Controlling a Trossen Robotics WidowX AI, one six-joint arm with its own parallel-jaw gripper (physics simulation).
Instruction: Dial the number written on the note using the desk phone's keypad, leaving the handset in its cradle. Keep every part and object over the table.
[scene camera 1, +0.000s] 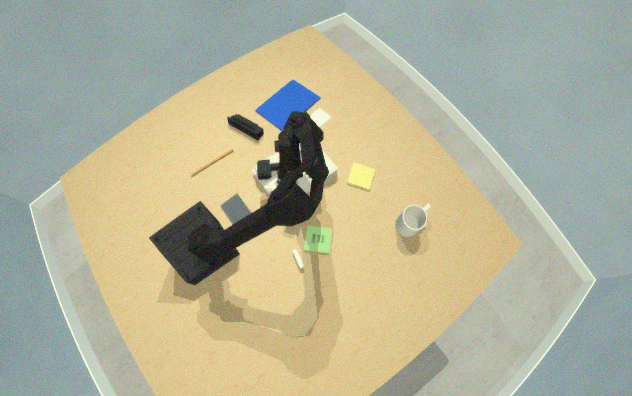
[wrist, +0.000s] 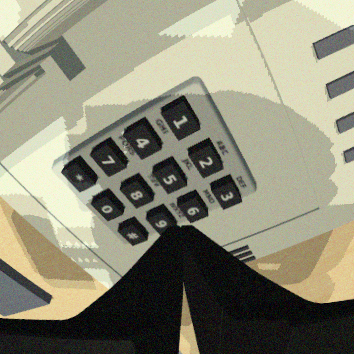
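Seen in the pictures: gripper, between the fingertips: (wrist: 180, 236); arm's base, origin of its link: (scene camera 1: 202, 237).
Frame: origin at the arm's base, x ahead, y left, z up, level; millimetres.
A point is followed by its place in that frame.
The pale desk phone (scene camera 1: 329, 166) {x 439, y -15, z -91 mm} (wrist: 280, 210) {x 338, y -12, z -111 mm} lies under the arm, which hides much of it in the scene view. Its keypad (wrist: 200, 86) {x 333, y 50, z -108 mm} shows in the wrist view, with black keys 1 to 9, star, 0 and hash. My gripper (wrist: 180, 236) {x 303, y 10, z -97 mm} is shut and empty. Its tips appear at the lower edge of the 9 key (wrist: 161, 217) {x 299, y 16, z -103 mm}, below the 6 key (wrist: 192, 206) {x 311, y 15, z -103 mm}; whether they touch is unclear. The green note (scene camera 1: 318, 240) {x 270, y -175, z -123 mm} bears dark writing, too small to read. The handset cannot be made out clearly.
A yellow pad (scene camera 1: 361, 176) {x 511, y -95, z -123 mm} and a white mug (scene camera 1: 413, 220) {x 549, y -315, z -125 mm} are right of the phone. A blue sheet (scene camera 1: 289, 102) {x 503, y 291, z -126 mm}, white paper (scene camera 1: 321, 117) {x 556, y 169, z -132 mm}, black stapler-like object (scene camera 1: 245, 127) {x 309, y 281, z -98 mm} and orange pencil (scene camera 1: 212, 163) {x 147, y 253, z -129 mm} lie around it. A grey pad (scene camera 1: 235, 208) {x 125, y 64, z -126 mm} and white stick (scene camera 1: 298, 260) {x 185, y -189, z -113 mm} lie nearer the base.
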